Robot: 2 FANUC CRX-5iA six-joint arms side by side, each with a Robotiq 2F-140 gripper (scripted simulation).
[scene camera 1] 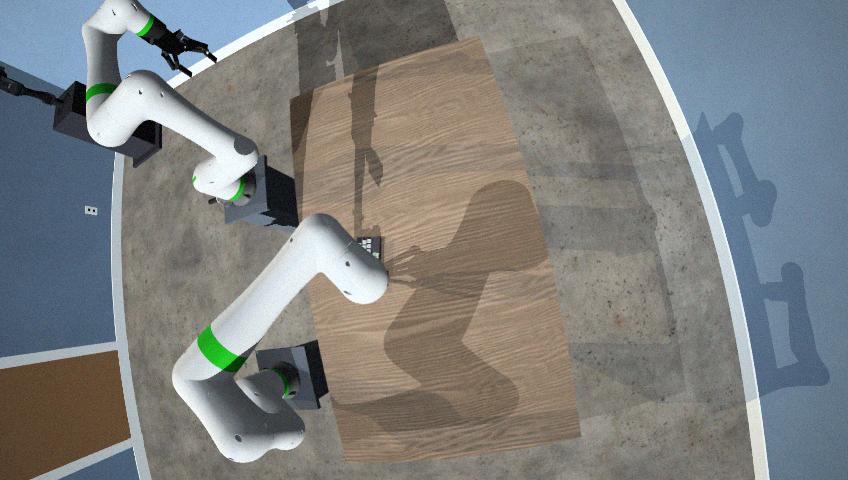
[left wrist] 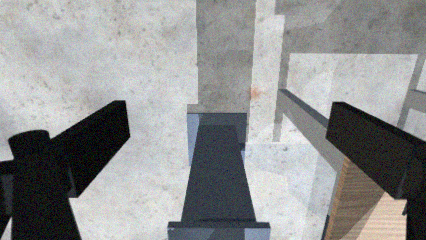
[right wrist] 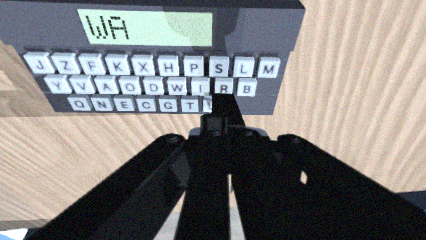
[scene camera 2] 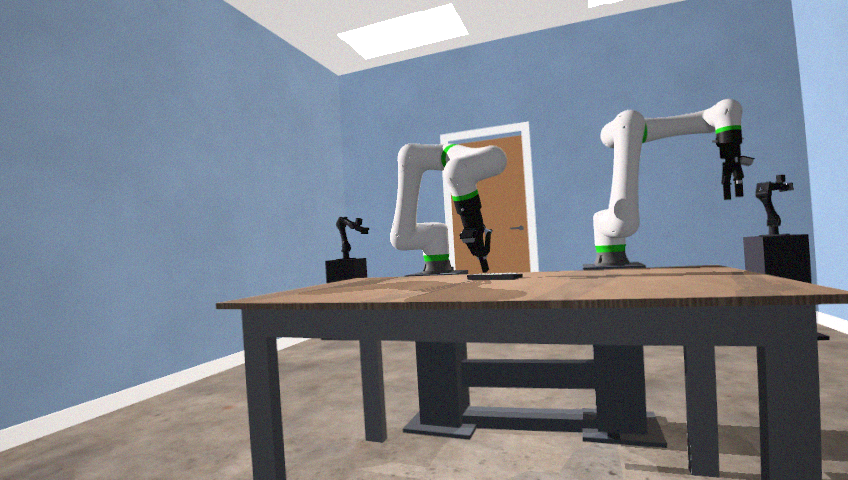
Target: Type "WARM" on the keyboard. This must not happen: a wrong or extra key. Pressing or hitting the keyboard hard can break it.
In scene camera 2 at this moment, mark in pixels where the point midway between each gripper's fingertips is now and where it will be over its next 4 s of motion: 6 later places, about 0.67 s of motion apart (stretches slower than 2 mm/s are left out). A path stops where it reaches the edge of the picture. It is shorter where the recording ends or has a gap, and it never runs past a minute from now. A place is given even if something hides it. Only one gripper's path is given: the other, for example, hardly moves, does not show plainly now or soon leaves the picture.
The right gripper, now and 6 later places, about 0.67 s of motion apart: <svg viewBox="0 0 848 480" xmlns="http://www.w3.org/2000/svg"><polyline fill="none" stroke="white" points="486,270 485,271 485,272 485,270 477,270 476,271 476,272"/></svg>
